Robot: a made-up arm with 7 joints.
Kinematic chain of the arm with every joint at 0, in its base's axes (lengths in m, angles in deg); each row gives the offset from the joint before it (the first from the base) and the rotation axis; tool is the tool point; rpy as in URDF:
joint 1: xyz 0 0 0.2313 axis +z
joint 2: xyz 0 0 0 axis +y
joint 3: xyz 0 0 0.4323 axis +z
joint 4: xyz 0.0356 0 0 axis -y
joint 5: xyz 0.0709 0 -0.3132 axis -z
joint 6: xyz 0 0 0 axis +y
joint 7: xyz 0.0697 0 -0.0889 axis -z
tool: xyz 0 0 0 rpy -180 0 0
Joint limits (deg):
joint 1: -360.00..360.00
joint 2: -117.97..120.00
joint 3: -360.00..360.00
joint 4: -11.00..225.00
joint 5: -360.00..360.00
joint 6: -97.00..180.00
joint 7: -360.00..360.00
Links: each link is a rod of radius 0.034 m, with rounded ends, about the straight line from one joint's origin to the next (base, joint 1, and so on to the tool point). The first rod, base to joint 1, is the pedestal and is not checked.
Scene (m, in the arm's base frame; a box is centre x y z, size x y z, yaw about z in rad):
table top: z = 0
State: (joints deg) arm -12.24 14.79 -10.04 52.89 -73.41 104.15 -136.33
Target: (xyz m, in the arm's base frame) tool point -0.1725 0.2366 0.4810
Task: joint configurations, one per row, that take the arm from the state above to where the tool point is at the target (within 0.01 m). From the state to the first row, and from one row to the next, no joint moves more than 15 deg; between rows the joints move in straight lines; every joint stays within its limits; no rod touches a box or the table.
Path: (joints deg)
1: -1.59 7.71 3.31 51.68 -71.38 101.84 -136.33
2: 9.06 0.64 16.66 50.46 -69.35 99.53 -136.33
3: 19.71 -6.44 30.01 49.25 -67.31 97.22 -136.33
4: 30.36 -13.51 43.37 48.03 -65.28 94.91 -136.33
5: 41.00 -20.59 56.72 46.82 -63.25 92.60 -136.33
6: 51.65 -27.67 70.07 45.60 -61.22 90.29 -136.33

